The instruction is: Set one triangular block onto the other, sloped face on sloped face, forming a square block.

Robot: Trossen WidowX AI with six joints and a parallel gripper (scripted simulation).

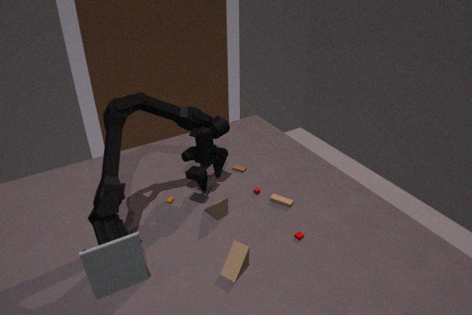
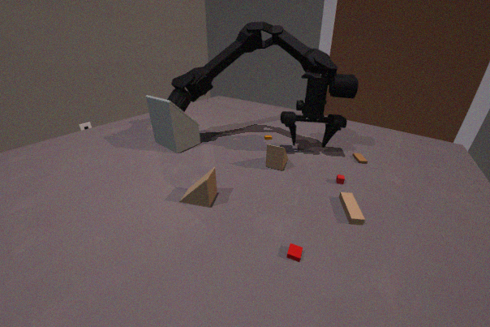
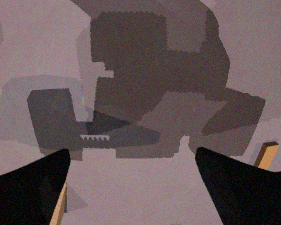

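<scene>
Now: the small orange block 150 mm behind my gripper tip, 20 mm to the left of it and 10 mm below it. The rest, counted from my gripper tip: small tan tile (150 mm ahead, 40 mm to the left, 20 mm below); flat tan plank (150 mm ahead, 200 mm to the right, 10 mm below).
</scene>
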